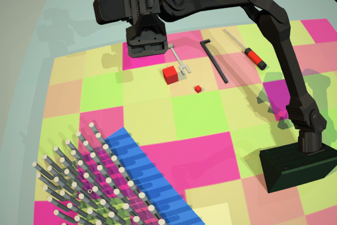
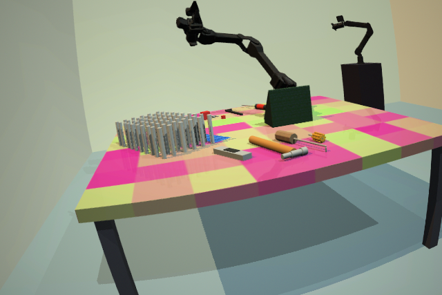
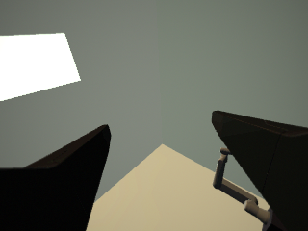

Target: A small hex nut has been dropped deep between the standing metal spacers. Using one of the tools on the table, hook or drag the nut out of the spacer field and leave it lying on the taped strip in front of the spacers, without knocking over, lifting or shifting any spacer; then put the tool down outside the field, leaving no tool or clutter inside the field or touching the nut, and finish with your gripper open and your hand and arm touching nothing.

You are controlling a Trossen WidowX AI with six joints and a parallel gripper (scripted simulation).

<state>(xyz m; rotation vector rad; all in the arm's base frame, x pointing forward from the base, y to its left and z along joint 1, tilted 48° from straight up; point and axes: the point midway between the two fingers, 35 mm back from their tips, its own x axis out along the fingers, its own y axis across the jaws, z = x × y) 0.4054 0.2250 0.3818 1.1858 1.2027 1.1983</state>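
Now: gripper tip 190 mm past the wooden-handled awl, 520 mm to the right of it and 560 mm above it. From my gripper tip the other things lie so: blue taped strip (100 mm ahead, 30 mm to the left, 580 mm below); red block (40 mm behind, 320 mm to the right, 560 mm below); hex nut (280 mm ahead, 40 mm to the left, 570 mm below).
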